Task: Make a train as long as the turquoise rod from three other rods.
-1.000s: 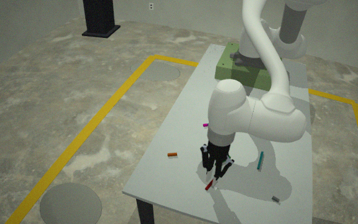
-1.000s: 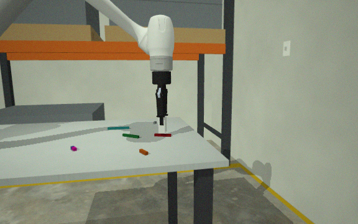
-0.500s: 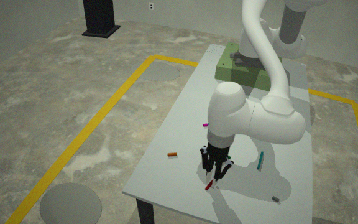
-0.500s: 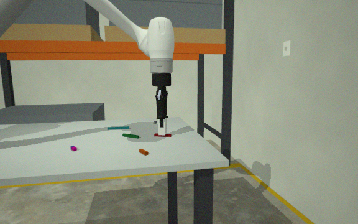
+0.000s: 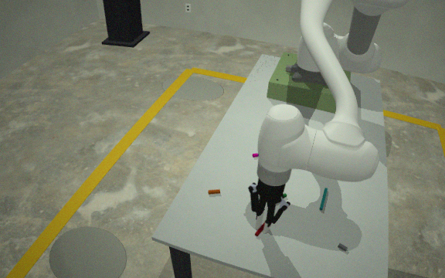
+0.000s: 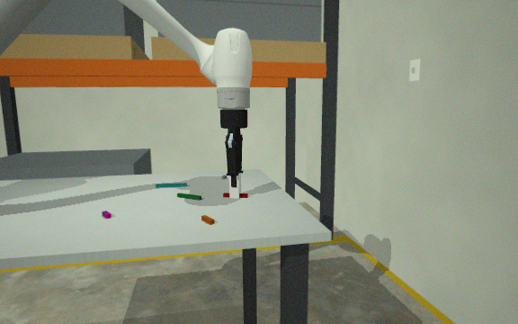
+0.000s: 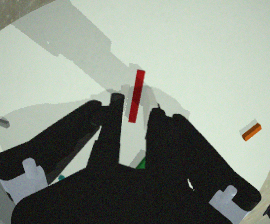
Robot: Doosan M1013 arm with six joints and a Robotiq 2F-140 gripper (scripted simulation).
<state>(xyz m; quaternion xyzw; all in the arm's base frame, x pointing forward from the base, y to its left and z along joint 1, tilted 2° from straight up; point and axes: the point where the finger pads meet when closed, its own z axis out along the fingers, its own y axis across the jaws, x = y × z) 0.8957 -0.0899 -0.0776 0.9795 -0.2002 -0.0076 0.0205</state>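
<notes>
Now: hand 3 cm above the red rod. Also, from my hand: orange rod: 19 cm to the right, 10 cm behind, 3 cm below; then green rod: 13 cm behind, 3 cm to the left, 3 cm below; then turquoise rod: 19 cm to the left, 17 cm behind, 3 cm below.
</notes>
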